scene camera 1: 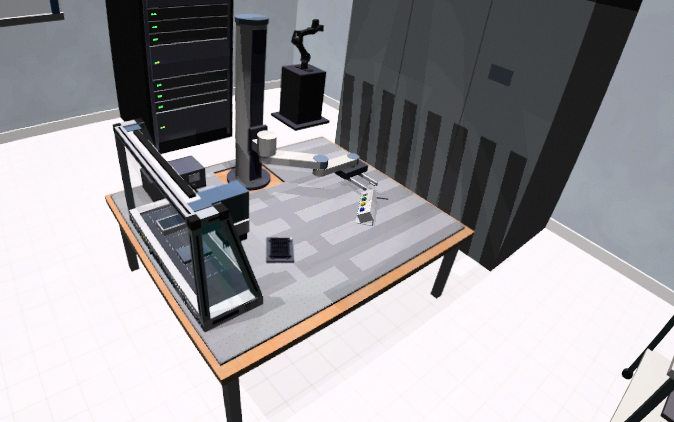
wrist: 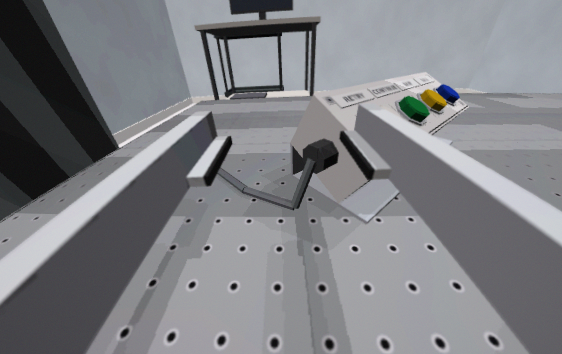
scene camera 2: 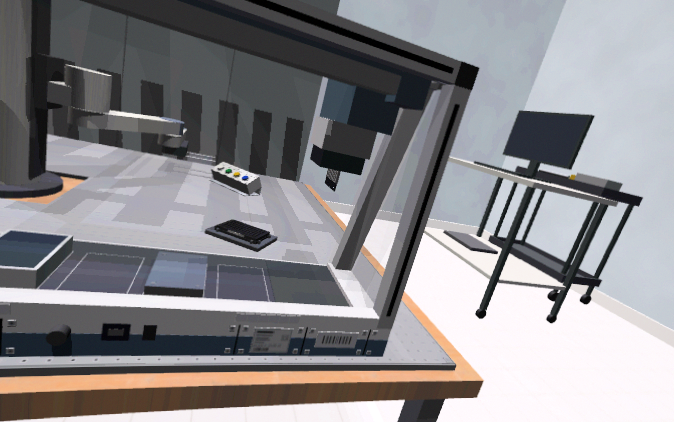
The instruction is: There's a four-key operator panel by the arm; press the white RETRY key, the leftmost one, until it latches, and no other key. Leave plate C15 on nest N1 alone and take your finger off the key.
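Pixels of known places: gripper, fingertip midpoint: (scene camera 1: 371, 186) (wrist: 285, 124) (scene camera 2: 215, 161); arm's base at its link origin: (scene camera 1: 248, 179).
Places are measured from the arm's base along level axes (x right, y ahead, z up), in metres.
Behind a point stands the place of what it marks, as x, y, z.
The operator panel (scene camera 1: 367, 216) @(-0.265, 0.692, 0.065) (scene camera 2: 235, 185) (wrist: 320, 120) @(-0.432, 0.549, 0.079) is a sloped pale box with white, green, yellow and blue keys. The white RETRY key (scene camera 1: 365, 194) @(-0.380, 0.555, 0.081) (scene camera 2: 220, 168) @(-0.372, 0.547, 0.077) is at the end nearest my gripper; my right finger hides it in the wrist view. Whether it is latched cannot be told. My gripper (scene camera 1: 370, 186) @(-0.457, 0.521, 0.086) (scene camera 2: 214, 160) @(-0.457, 0.521, 0.086) (wrist: 285, 124) @(-0.457, 0.521, 0.086) is shut to a narrow setting, empty, with a gap between its parallel fingers. Its tips are beside the panel's RETRY end; contact cannot be told. Black plate C15 (scene camera 1: 279, 247) (scene camera 2: 242, 230) lies on dark nest N1 (scene camera 1: 280, 260) (scene camera 2: 260, 246).
A bent cable with a black plug (wrist: 320, 152) @(-0.434, 0.527, 0.064) runs from the panel's end. A framed enclosure (scene camera 1: 200, 270) @(0.691, 0.850, 0.317) (scene camera 2: 435, 165) @(0.705, 0.832, 0.364) stands along one table side. The arm's column (scene camera 1: 248, 100) @(0.044, 0.061, 0.501) (scene camera 2: 22, 100) rises at the back. Tall dark cabinets (scene camera 1: 430, 75) stand behind the table (scene camera 1: 310, 320) @(0.340, 1.012, 0.000).
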